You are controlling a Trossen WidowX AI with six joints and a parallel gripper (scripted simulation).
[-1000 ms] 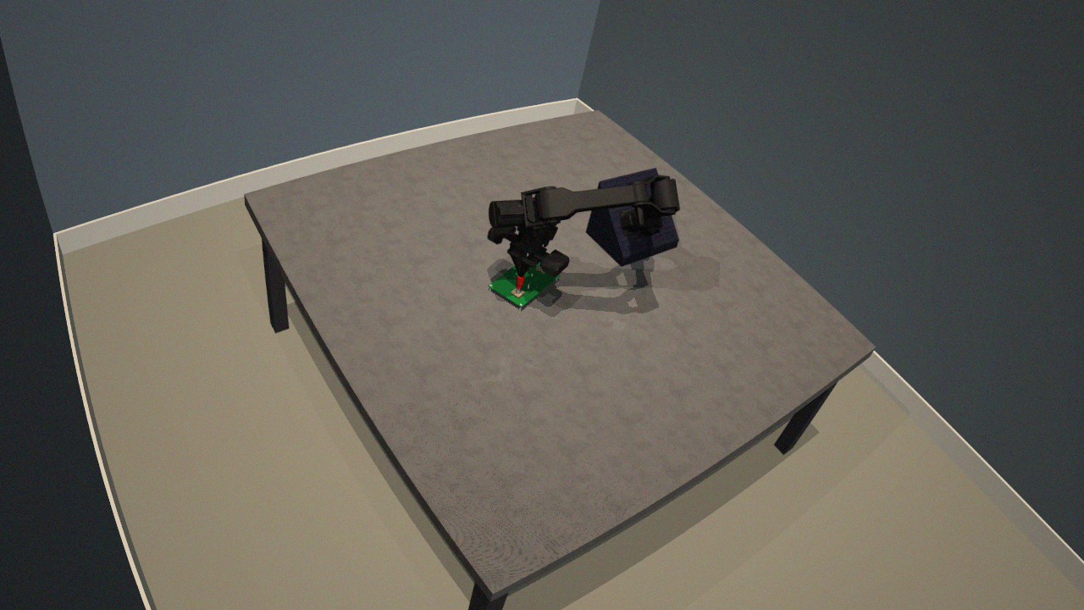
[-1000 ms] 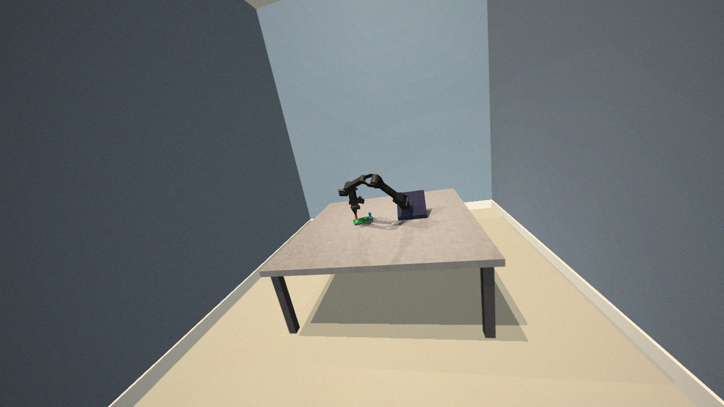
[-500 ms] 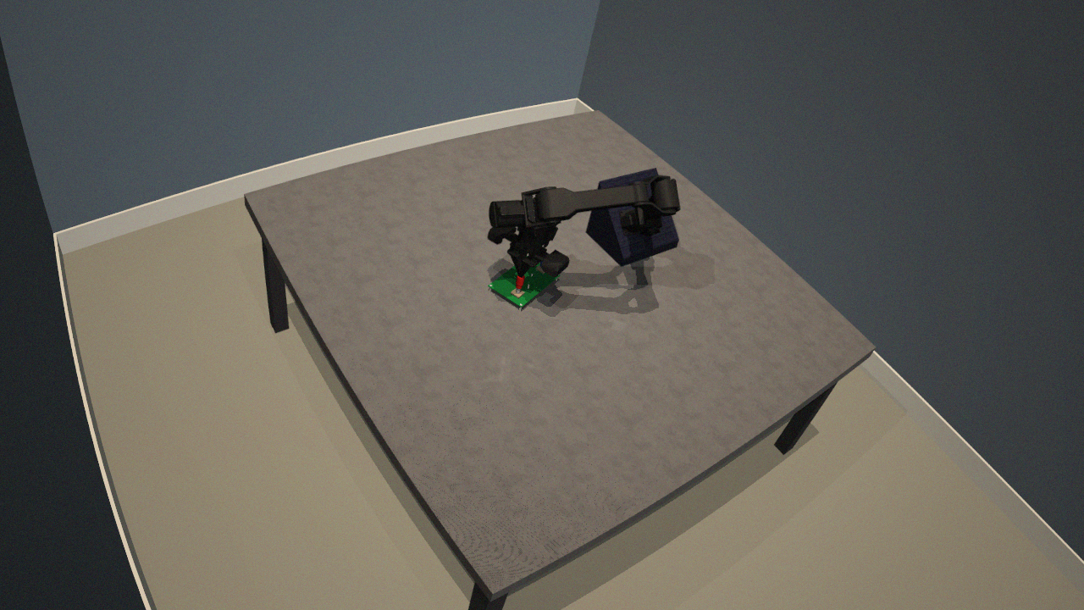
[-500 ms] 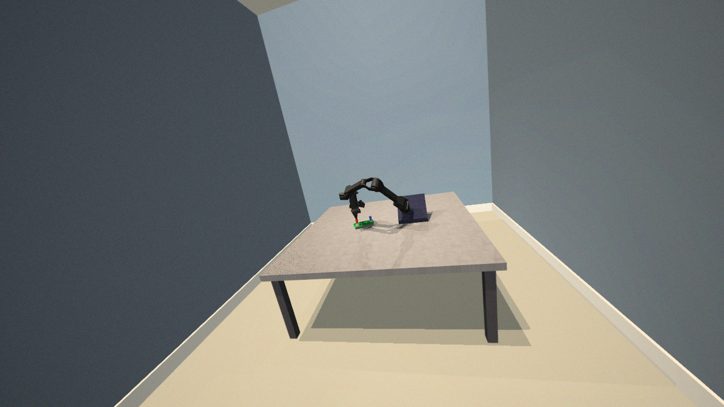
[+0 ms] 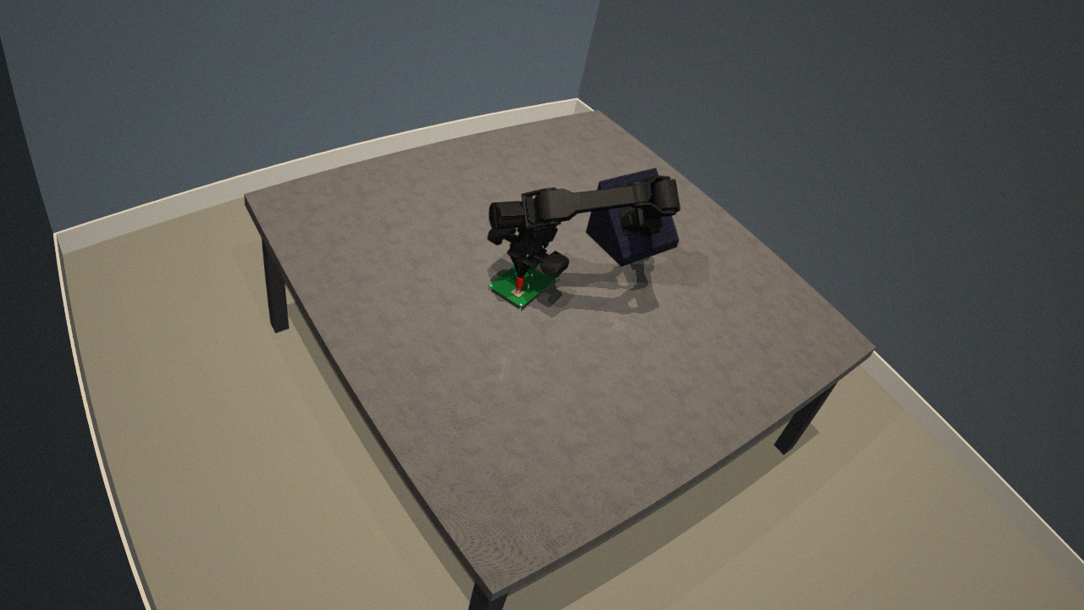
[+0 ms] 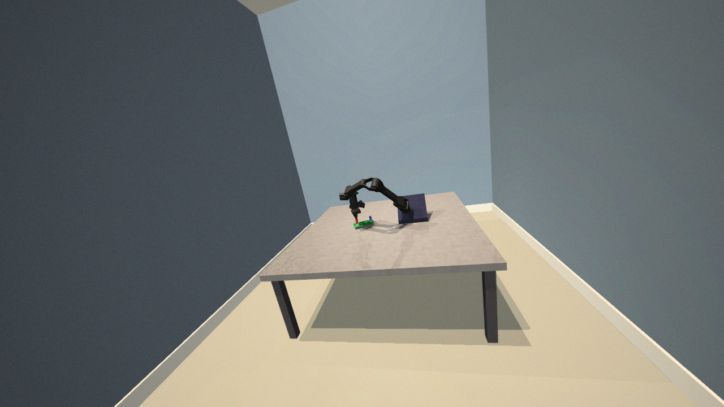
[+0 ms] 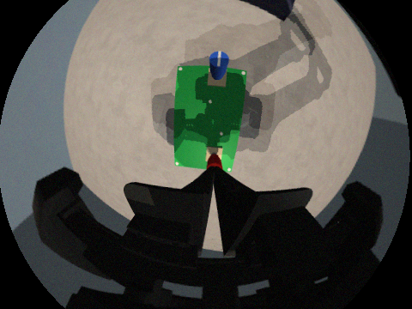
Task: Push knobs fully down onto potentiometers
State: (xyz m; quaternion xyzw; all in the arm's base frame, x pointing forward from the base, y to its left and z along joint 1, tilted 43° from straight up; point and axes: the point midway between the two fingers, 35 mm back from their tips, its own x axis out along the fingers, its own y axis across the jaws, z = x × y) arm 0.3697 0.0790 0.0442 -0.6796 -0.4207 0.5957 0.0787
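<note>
Now: gripper tip 20 mm above the red knob. From my gripper tip the other things lie so: blue knob 100 mm behind, 50 mm to the right, 20 mm below.
</note>
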